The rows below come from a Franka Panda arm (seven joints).
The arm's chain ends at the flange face. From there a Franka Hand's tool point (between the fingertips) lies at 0.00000 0.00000 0.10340 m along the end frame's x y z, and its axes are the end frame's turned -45 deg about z.
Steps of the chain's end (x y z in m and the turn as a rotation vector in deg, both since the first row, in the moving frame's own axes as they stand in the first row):
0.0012 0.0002 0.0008 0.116 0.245 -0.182
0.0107 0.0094 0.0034 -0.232 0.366 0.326
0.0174 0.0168 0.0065 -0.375 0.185 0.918
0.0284 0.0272 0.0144 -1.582 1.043 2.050
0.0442 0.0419 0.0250 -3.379 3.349 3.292
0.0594 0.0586 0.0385 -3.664 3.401 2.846
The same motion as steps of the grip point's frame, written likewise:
0.0012 0.0012 0.0008 -0.091 0.255 -0.182
0.0011 0.0150 0.0034 -0.423 0.095 0.326
0.0002 0.0249 0.0065 -0.396 -0.134 0.918
0.0001 0.0427 0.0143 -1.856 -0.381 2.050
0.0013 0.0695 0.0246 -4.757 -0.021 3.292
0.0000 0.0924 0.0381 -4.996 -0.186 2.846

